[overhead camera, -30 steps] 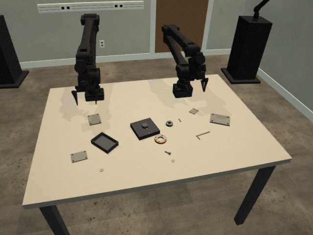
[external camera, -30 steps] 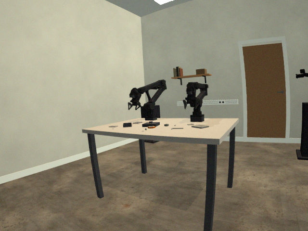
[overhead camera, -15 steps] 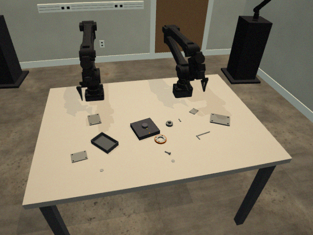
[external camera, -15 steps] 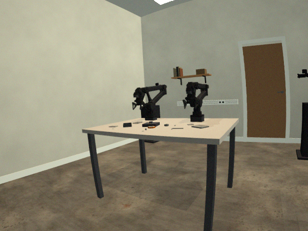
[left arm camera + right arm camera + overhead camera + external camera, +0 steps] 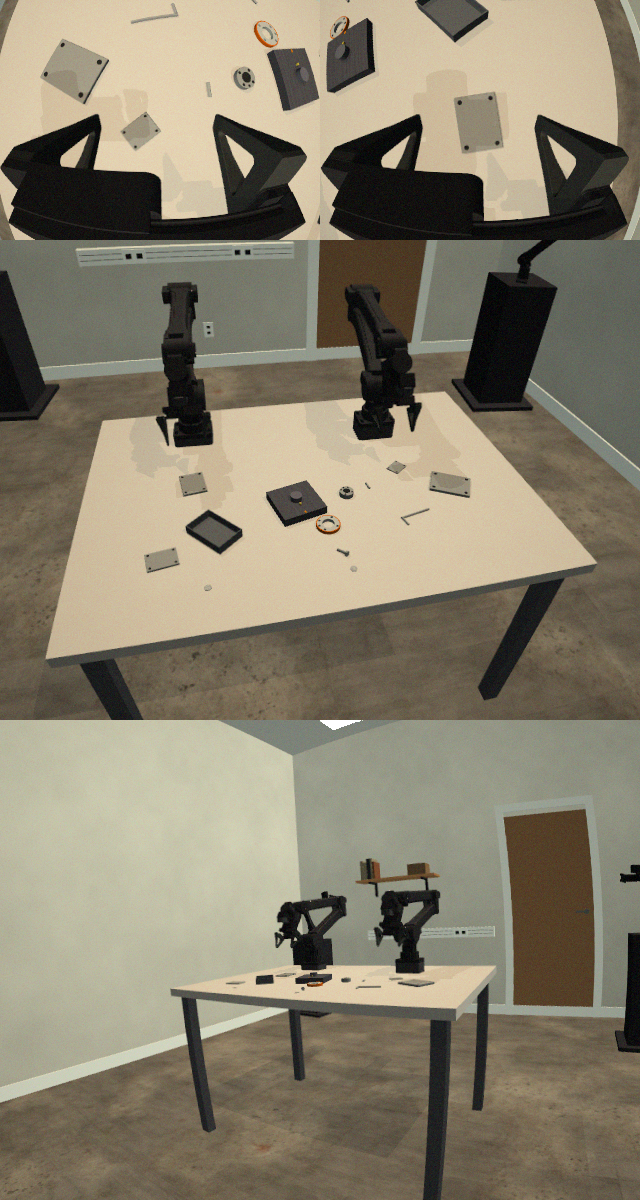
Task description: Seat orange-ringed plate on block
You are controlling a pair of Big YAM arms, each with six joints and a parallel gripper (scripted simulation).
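Now: the dark block 160 mm ahead of my left hand, 290 mm to the right of it and 120 mm below it. From my left hand the other things lie so: dark tray: 230 mm ahead, 510 mm to the right, 140 mm below; then bolt: 320 mm ahead, 190 mm to the right, 140 mm below.
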